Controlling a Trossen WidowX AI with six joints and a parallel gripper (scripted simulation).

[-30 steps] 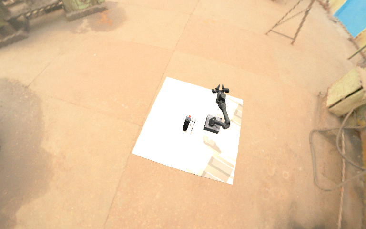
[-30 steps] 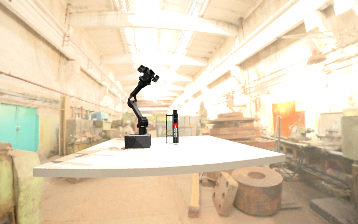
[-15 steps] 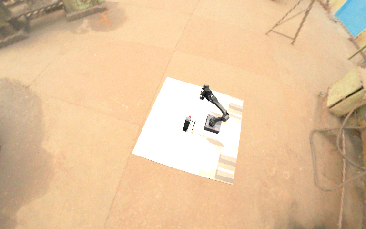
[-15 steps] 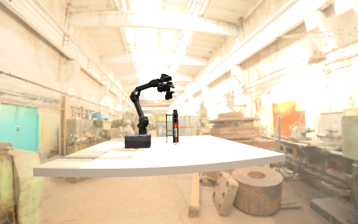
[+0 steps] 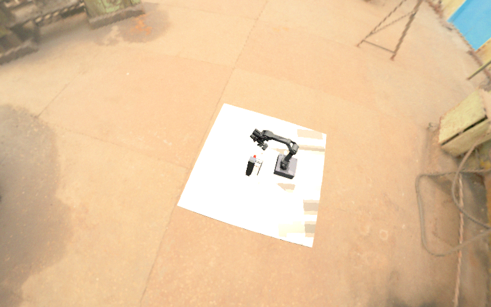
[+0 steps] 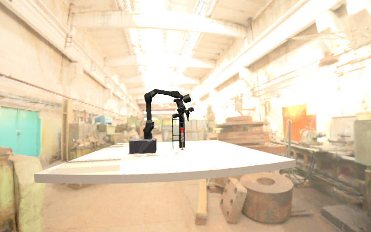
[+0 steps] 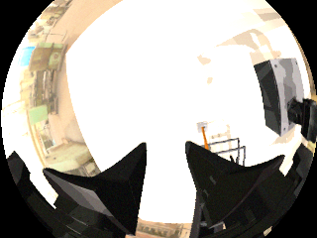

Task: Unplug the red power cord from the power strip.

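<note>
My gripper tip is now 140 mm to the right of the red plug, 60 mm above it and 10 mm past it.
</note>
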